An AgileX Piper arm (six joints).
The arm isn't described. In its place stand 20 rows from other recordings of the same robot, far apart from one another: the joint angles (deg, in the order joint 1, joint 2, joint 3, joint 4, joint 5, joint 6), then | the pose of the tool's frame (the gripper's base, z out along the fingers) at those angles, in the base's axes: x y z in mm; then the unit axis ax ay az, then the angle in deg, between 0 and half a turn.
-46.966 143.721 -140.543 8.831 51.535 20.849 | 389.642, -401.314, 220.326, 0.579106, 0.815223, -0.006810, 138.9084
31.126 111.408 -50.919 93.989 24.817 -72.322 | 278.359, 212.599, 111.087, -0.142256, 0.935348, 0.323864, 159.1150
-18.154 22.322 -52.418 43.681 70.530 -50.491 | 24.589, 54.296, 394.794, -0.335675, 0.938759, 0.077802, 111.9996
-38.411 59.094 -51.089 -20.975 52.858 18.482 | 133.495, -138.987, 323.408, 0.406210, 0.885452, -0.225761, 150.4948
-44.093 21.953 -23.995 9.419 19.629 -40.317 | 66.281, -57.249, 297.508, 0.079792, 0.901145, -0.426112, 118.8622
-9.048 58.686 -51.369 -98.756 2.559 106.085 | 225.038, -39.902, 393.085, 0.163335, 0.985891, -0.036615, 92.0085
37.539 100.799 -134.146 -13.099 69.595 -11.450 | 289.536, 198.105, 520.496, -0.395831, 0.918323, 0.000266, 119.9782
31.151 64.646 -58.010 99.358 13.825 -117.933 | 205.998, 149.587, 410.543, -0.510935, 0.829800, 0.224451, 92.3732
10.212 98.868 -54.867 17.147 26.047 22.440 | 322.570, 70.080, 174.211, 0.222389, 0.963101, 0.151587, 159.3916
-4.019 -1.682 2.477 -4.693 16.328 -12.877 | 53.735, -5.874, 174.575, -0.105733, 0.981538, -0.159384, 103.9249
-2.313 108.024 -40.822 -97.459 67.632 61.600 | 282.685, -94.927, 142.485, -0.101160, 0.796363, -0.596298, 170.8573
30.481 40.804 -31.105 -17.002 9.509 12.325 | 132.747, 73.034, 316.439, -0.278818, 0.948366, 0.151204, 105.5025
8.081 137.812 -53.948 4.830 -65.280 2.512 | 390.400, 48.400, 20.816, -0.000844, 0.998836, 0.048222, 103.7942
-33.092 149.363 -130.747 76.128 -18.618 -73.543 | 484.756, -349.578, 182.468, 0.398063, 0.845963, -0.354814, 108.3132
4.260 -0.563 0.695 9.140 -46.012 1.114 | 23.416, -8.685, 271.776, 0.180960, 0.958620, 0.219774, 40.9883
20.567 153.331 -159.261 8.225 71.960 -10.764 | 515.867, 206.784, 205.616, -0.264369, 0.959684, 0.095477, 151.9407
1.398 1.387 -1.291 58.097 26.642 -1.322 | 48.594, 35.838, 197.226, 0.252236, 0.836467, 0.486518, 121.2921
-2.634 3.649 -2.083 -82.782 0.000 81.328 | 60.387, -2.778, 221.905, 0.010290, 0.999231, -0.037842, 86.6470
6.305 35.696 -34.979 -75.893 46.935 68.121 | 111.218, -52.582, 348.250, 0.245426, 0.908208, -0.339006, 105.8373
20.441 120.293 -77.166 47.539 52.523 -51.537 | 356.261, 189.640, 137.292, -0.338968, 0.888533, 0.309207, 170.7845
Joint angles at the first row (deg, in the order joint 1, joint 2, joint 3, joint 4, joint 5, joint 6):
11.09 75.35 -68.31 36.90 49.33 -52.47
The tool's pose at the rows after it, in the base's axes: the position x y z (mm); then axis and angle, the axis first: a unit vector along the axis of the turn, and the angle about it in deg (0 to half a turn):
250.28, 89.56, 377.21, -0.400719, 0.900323, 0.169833, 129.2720
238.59, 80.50, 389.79, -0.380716, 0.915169, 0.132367, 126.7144
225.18, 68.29, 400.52, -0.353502, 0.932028, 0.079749, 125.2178
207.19, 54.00, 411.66, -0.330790, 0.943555, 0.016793, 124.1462
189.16, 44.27, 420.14, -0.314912, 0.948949, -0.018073, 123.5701
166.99, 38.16, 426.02, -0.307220, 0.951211, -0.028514, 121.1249
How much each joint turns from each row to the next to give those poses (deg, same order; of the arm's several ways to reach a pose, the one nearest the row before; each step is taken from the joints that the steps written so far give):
0.00 -3.15 0.00 -0.80 -1.48 1.56
0.00 -3.32 -0.01 -5.90 -1.53 5.49
0.00 -3.47 0.01 -8.91 -0.46 7.52
0.00 -4.01 0.00 -9.90 1.15 6.90
0.00 -3.50 0.03 -5.51 2.16 3.90
0.00 -4.52 1.44 -1.48 0.48 1.43

